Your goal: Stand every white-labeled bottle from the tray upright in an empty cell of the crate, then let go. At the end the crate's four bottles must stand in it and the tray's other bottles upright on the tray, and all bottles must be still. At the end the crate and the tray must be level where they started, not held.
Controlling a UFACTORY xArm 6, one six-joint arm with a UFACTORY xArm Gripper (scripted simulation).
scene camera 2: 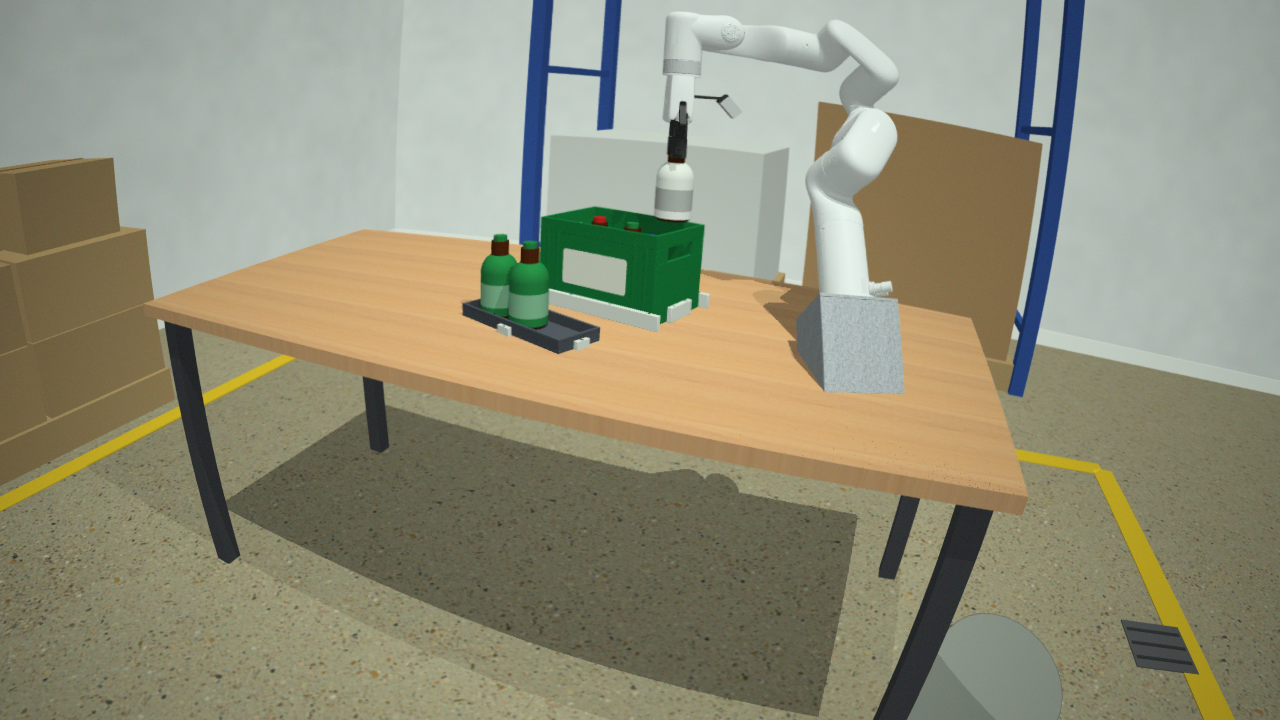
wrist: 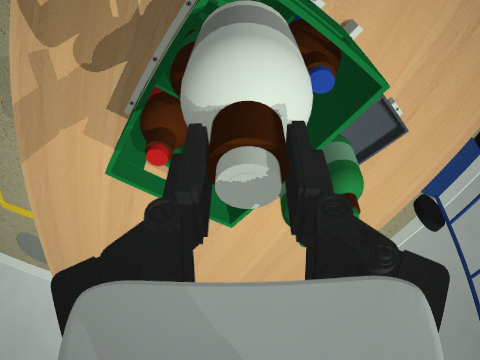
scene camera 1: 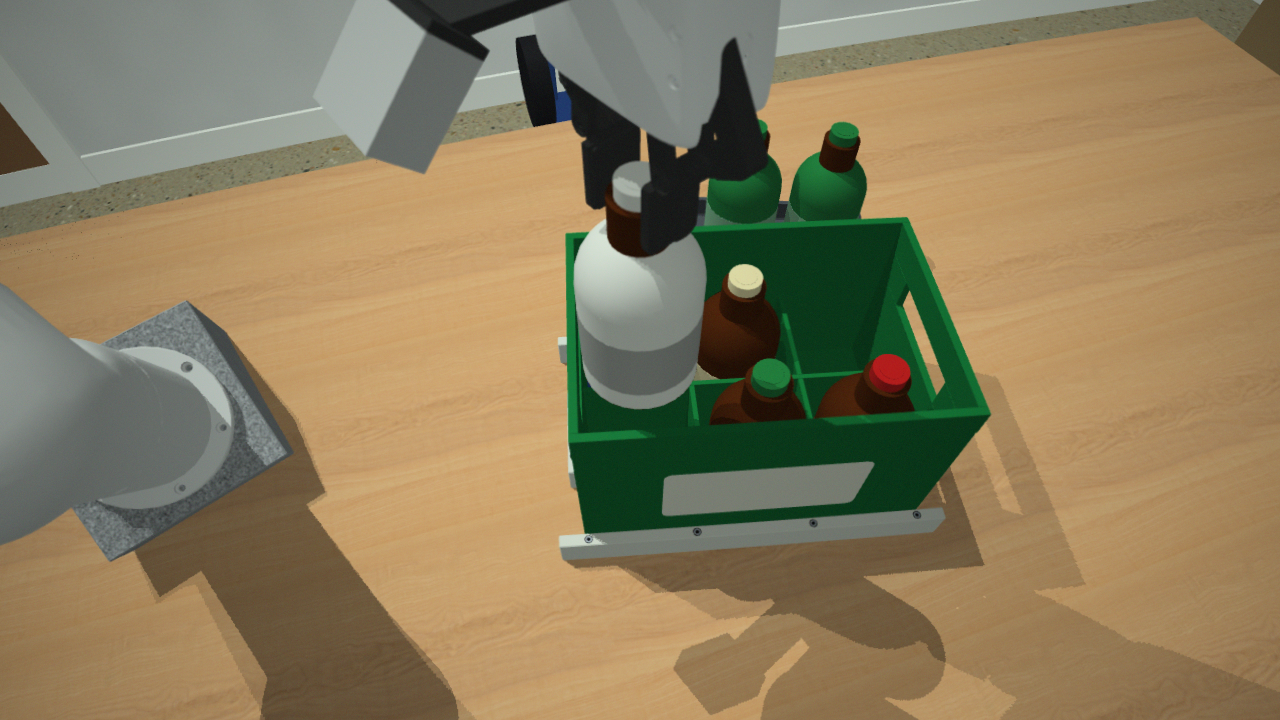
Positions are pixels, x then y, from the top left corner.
Scene:
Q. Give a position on a green crate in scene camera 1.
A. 838, 287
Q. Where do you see a white-labeled bottle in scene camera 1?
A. At 639, 316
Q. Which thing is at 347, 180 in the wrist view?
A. A green bottle.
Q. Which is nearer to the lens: the brown bottle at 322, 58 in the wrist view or the white-labeled bottle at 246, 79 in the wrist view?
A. The white-labeled bottle.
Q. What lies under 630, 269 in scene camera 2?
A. A green crate.

